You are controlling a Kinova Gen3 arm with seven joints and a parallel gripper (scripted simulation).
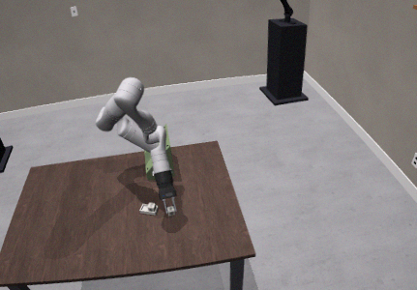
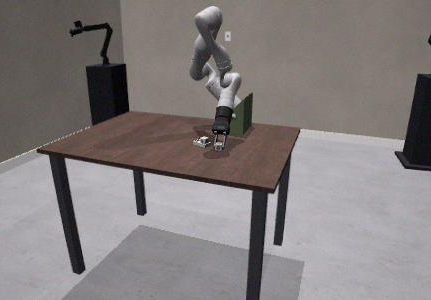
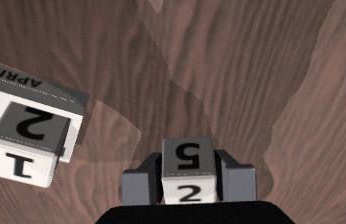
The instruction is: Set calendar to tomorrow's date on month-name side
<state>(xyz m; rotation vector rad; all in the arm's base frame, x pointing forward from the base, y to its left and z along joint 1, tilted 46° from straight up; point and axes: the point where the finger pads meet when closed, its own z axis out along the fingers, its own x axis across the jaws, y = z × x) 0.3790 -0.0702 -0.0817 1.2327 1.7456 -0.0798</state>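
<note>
My hand is 3 cm past the white cube and 8 cm to the left of it. From my hand the other things lie so: white calendar tray (4 cm behind, 9 cm to the right, 2 cm below); then digit cube (1 cm ahead, 1 cm below).
</note>
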